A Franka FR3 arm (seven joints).
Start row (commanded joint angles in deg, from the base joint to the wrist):
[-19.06, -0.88, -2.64, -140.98, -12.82, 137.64, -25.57]
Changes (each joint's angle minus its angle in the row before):
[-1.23, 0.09, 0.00, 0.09, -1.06, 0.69, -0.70]
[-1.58, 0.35, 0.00, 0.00, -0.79, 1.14, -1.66]
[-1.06, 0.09, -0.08, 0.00, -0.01, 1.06, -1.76]
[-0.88, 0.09, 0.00, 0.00, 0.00, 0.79, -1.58]
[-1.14, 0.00, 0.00, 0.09, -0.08, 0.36, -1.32]
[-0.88, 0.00, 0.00, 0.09, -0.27, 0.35, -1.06]
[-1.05, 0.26, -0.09, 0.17, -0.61, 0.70, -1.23]
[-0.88, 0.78, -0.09, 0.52, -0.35, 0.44, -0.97]
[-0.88, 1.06, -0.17, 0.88, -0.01, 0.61, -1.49]
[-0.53, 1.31, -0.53, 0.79, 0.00, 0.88, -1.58]
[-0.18, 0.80, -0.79, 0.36, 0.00, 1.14, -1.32]
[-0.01, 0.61, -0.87, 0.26, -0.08, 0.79, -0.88]
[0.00, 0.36, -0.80, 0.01, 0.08, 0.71, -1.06]
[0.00, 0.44, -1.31, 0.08, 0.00, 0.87, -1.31]
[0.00, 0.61, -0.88, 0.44, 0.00, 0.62, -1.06]
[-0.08, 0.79, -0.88, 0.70, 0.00, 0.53, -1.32]
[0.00, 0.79, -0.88, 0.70, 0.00, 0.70, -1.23]
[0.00, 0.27, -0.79, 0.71, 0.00, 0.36, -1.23]
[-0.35, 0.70, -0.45, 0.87, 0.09, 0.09, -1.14]
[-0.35, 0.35, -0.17, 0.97, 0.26, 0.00, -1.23]
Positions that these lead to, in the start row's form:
[-20.29, -0.79, -2.64, -140.89, -13.88, 138.33, -26.27]
[-21.87, -0.44, -2.64, -140.89, -14.67, 139.47, -27.93]
[-22.93, -0.35, -2.72, -140.89, -14.68, 140.53, -29.69]
[-23.81, -0.26, -2.72, -140.89, -14.68, 141.32, -31.27]
[-24.95, -0.26, -2.72, -140.80, -14.76, 141.68, -32.59]
[-25.83, -0.26, -2.72, -140.71, -15.03, 142.03, -33.65]
[-26.88, 0.00, -2.81, -140.54, -15.64, 142.73, -34.88]
[-27.76, 0.78, -2.90, -140.02, -15.99, 143.17, -35.85]
[-28.64, 1.84, -3.07, -139.14, -16.00, 143.78, -37.34]
[-29.17, 3.15, -3.60, -138.35, -16.00, 144.66, -38.92]
[-29.35, 3.95, -4.39, -137.99, -16.00, 145.80, -40.24]
[-29.36, 4.56, -5.26, -137.73, -16.08, 146.59, -41.12]
[-29.36, 4.92, -6.06, -137.72, -16.00, 147.30, -42.18]
[-29.36, 5.36, -7.37, -137.64, -16.00, 148.17, -43.49]
[-29.36, 5.97, -8.25, -137.20, -16.00, 148.79, -44.55]
[-29.44, 6.76, -9.13, -136.50, -16.00, 149.32, -45.87]
[-29.44, 7.55, -10.01, -135.80, -16.00, 150.02, -47.10]
[-29.44, 7.82, -10.80, -135.09, -16.00, 150.38, -48.33]
[-29.79, 8.52, -11.25, -134.22, -15.91, 150.47, -49.47]
[-30.14, 8.87, -11.42, -133.25, -15.65, 150.47, -50.70]

